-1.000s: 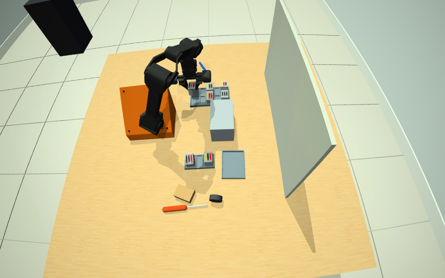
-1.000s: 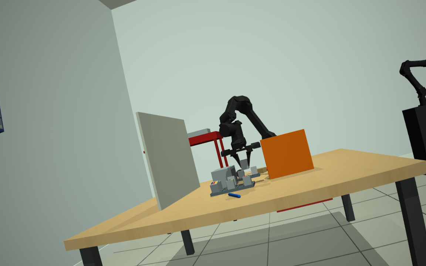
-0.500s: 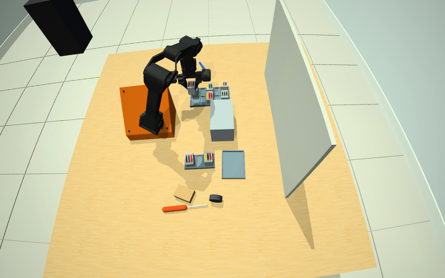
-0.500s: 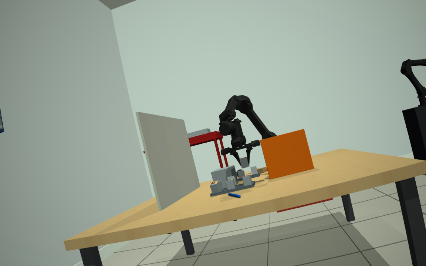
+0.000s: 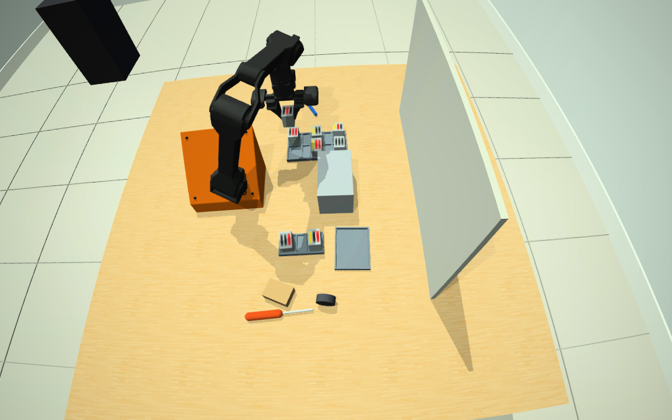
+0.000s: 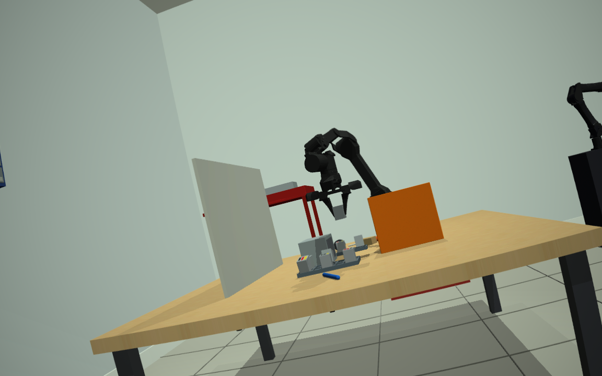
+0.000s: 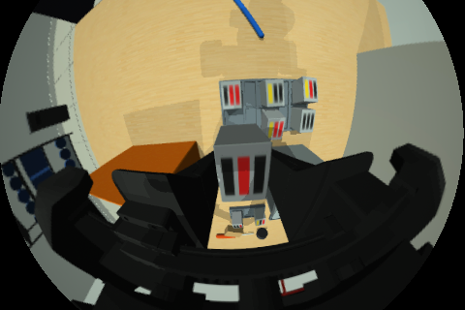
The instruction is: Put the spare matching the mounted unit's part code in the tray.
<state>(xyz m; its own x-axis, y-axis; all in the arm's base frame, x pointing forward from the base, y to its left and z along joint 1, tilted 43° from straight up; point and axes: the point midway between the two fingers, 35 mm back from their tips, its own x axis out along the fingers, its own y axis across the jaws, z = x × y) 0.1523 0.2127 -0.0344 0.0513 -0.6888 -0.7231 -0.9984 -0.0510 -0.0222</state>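
My gripper tip is 18 cm short of the grey tray, 35 cm to the left of it and 16 cm above it. The rest, counted from my gripper tip: mounted unit 13 cm ahead, 15 cm to the right, 11 cm below; grey spare 2 cm above; blue pen 3 cm ahead, 24 cm to the left, 15 cm below.
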